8 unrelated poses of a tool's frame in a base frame.
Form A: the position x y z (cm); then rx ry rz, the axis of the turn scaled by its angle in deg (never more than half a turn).
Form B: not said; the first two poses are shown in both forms.
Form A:
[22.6, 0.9, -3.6, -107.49, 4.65, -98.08]
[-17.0, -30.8, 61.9, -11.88, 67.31, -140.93]
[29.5, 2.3, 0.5, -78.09, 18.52, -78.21]
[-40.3, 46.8, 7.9, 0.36, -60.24, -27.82]
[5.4, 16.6, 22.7, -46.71, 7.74, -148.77]
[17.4, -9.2, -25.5, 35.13, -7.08, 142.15]
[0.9, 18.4, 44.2, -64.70, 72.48, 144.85]
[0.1, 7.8, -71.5, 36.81, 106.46, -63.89]
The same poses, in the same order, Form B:
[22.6, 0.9, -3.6, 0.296, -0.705, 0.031, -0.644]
[-17.0, -30.8, 61.9, 0.203, -0.074, 0.421, -0.881]
[29.5, 2.3, 0.5, 0.559, -0.578, 0.137, -0.579]
[-40.3, 46.8, 7.9, 0.837, 0.003, -0.497, -0.229]
[5.4, 16.6, 22.7, 0.207, -0.293, 0.049, -0.932]
[17.4, -9.2, -25.5, 0.287, 0.230, -0.046, 0.929]
[0.9, 18.4, 44.2, 0.049, -0.371, 0.415, 0.829]
[0.1, 7.8, -71.5, 0.427, 0.257, 0.744, -0.446]

